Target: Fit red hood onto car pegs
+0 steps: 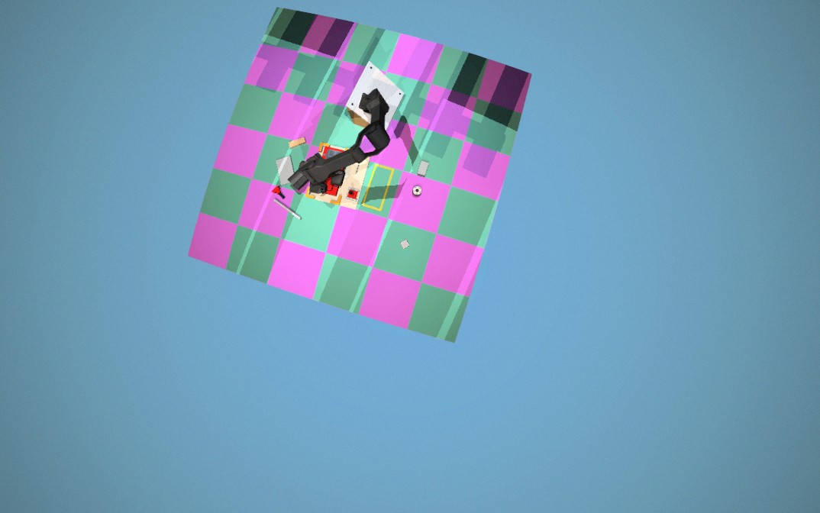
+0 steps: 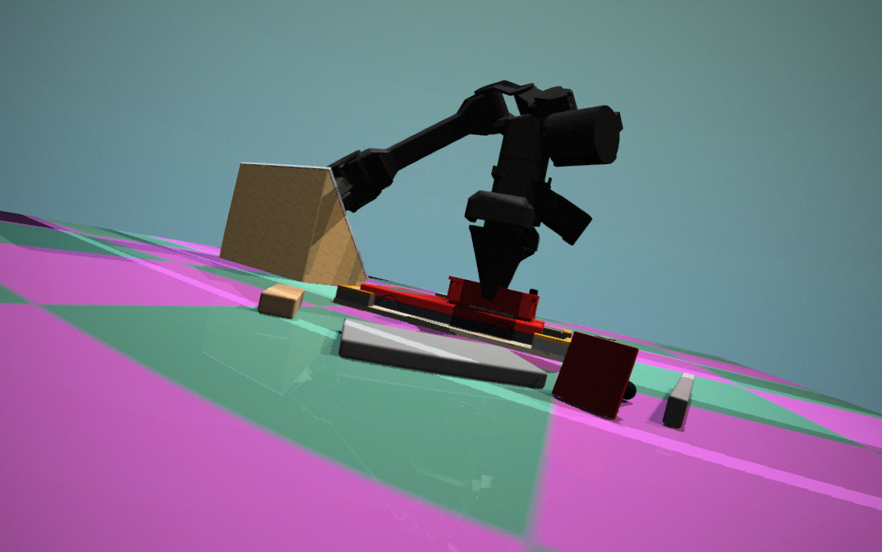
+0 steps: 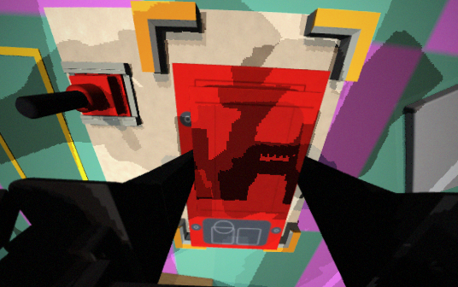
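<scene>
Right now the red hood is 1 cm above my gripper tip. The rest, counted from my gripper tip: beige jig: 3 cm below, 2 cm to the left, 2 cm behind; grey slab: 20 cm to the right, 3 cm below, 1 cm ahead; grey engine block: 1 cm to the left, 1 cm below.
</scene>
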